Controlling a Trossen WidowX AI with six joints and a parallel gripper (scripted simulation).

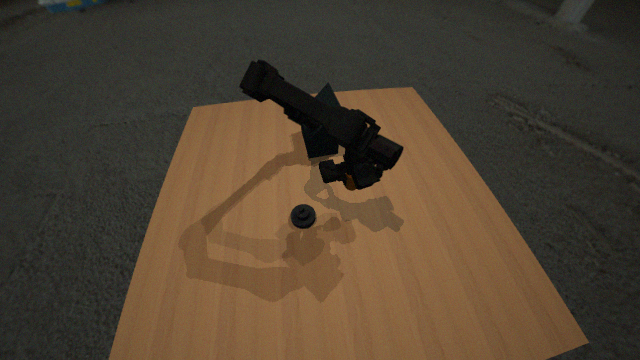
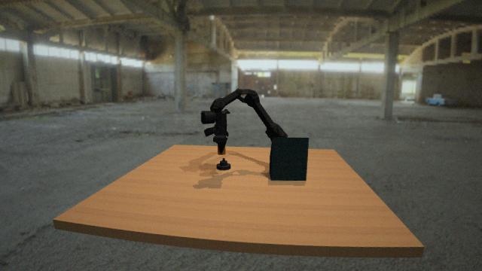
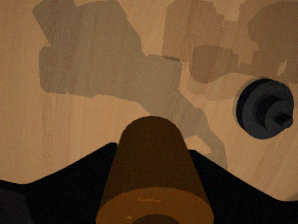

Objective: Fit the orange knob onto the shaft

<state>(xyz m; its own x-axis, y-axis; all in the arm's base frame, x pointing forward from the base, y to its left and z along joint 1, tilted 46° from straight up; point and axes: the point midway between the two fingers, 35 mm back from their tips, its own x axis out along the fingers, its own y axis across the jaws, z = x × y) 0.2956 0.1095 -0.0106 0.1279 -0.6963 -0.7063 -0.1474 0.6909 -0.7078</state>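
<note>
Right now my gripper tip is 30 mm short of the dark round pedestal, 160 mm to the left of it and 110 mm above it. The rest, counted from my gripper tip: orange knob (20 mm above).
</note>
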